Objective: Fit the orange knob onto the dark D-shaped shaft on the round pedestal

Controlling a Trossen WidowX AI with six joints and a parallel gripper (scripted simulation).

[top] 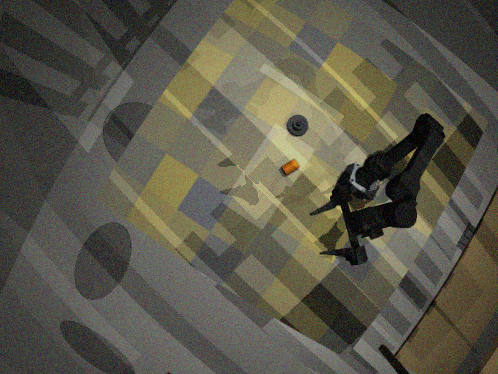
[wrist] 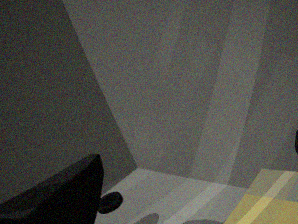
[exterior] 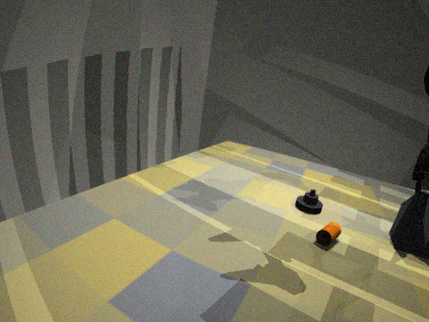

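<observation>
Right now the orange knob is 550 mm below my gripper tip, 170 mm to the right of it and 80 mm ahead of it. The rest, counted from my gripper tip: round dark pedestal 540 mm below, 330 mm to the right, 130 mm ahead.
</observation>
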